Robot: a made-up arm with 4 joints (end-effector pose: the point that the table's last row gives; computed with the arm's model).
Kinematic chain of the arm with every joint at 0, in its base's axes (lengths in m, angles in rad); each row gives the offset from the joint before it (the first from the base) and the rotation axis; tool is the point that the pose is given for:
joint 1: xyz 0 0 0.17 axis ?
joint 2: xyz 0.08 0 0.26 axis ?
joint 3: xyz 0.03 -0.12 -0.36 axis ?
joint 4: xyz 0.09 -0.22 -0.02 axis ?
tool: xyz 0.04 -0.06 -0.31
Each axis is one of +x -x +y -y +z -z.
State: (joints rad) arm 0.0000 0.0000 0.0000 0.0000
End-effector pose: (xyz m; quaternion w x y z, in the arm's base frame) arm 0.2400 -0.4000 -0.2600 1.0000 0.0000 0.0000 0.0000
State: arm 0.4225 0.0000 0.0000 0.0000
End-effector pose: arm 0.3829 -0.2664 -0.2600 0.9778 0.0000 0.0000 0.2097
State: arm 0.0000 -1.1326 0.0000 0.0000
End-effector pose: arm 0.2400 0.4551 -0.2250 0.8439 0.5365 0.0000 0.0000
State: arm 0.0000 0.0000 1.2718 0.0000
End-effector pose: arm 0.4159 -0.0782 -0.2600 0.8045 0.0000 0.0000 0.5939
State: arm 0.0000 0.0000 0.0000 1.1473
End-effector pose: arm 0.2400 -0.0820 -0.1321 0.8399 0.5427 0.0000 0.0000
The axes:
joint 1: +z
joint 2: -x
joint 3: +z
joint 4: +x

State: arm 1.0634 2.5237 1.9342 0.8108
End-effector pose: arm 0.3805 -0.0994 0.9408 0.3608 -0.7851 0.4888 0.1202
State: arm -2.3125 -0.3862 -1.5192 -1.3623
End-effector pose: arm 0.2001 0.3840 -0.0316 0.1464 -0.3465 -0.5240 0.7642
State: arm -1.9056 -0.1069 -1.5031 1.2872
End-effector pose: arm -0.2368 -0.1077 -0.1176 0.1378 0.0379 0.6024 0.7853
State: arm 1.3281 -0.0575 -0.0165 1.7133
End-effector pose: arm 0.0619 0.2335 0.0337 0.5019 0.6134 0.4723 0.3857
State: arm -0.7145 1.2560 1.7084 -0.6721
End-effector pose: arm 0.0638 -0.7625 0.1805 0.6034 -0.4296 0.3920 0.5456
